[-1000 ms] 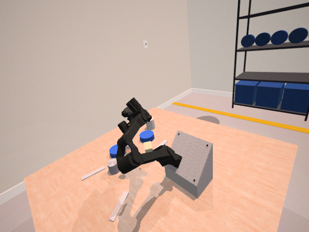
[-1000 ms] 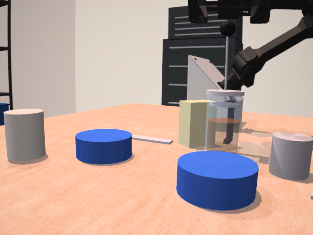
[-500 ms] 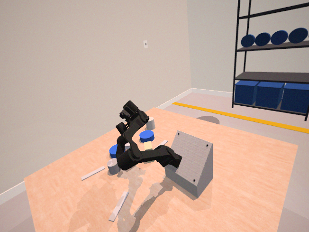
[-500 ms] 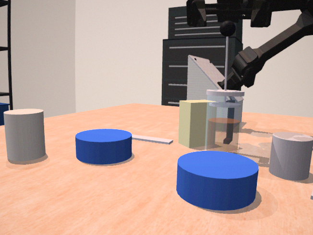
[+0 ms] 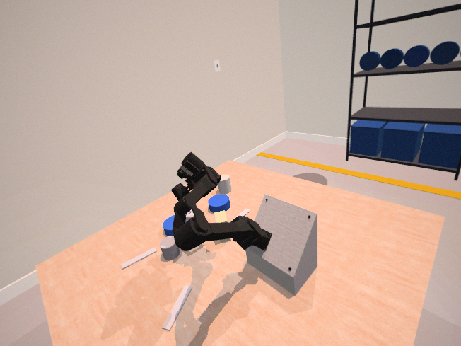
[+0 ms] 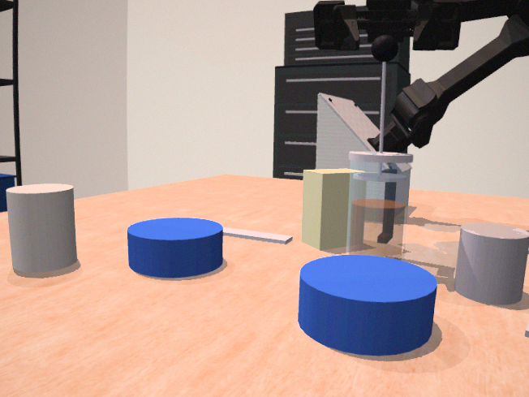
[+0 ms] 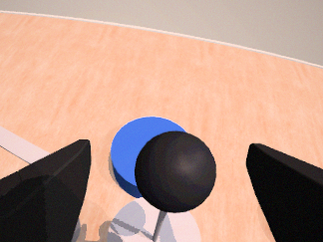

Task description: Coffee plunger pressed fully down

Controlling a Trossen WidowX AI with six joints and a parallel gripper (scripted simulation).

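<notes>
My gripper tip is 140 mm above the glass coffee press and 20 mm past it. The rest, counted from my gripper tip: pale yellow block 210 mm below, 100 mm behind, 90 mm to the right.
</notes>
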